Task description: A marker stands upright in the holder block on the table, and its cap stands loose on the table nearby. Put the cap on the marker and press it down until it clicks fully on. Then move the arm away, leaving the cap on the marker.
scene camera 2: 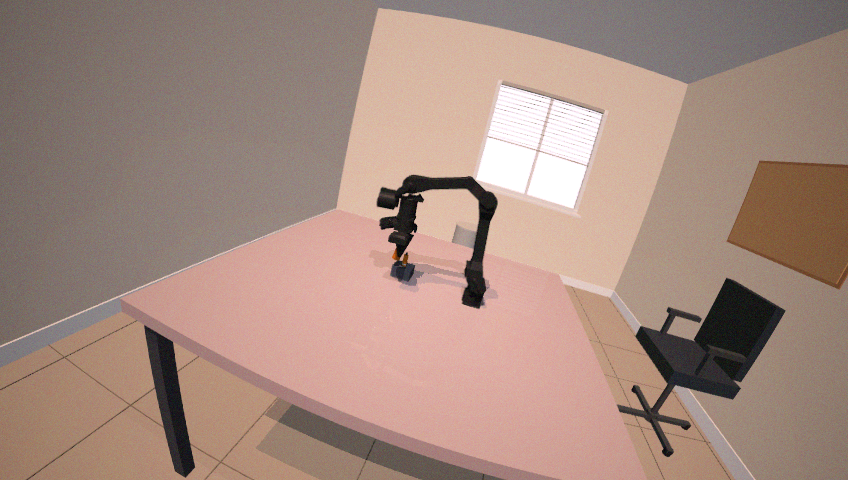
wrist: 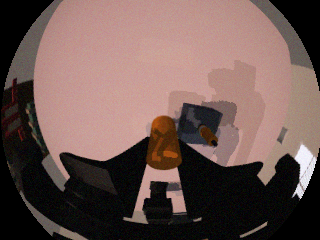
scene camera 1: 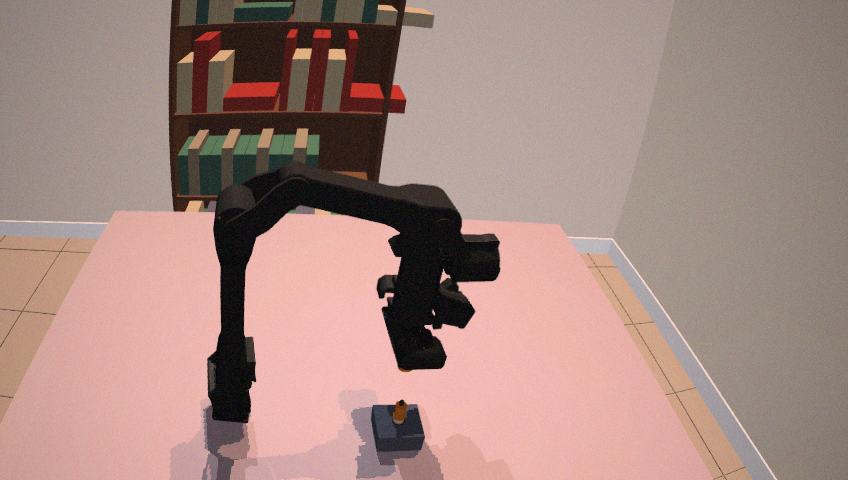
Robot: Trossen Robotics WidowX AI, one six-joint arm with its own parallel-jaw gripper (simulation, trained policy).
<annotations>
My gripper shows in scene camera 2 (400, 255), in the wrist view and in scene camera 1. One and the same spot on my gripper: (scene camera 1: 396, 332) is (wrist: 139, 179).
</annotations>
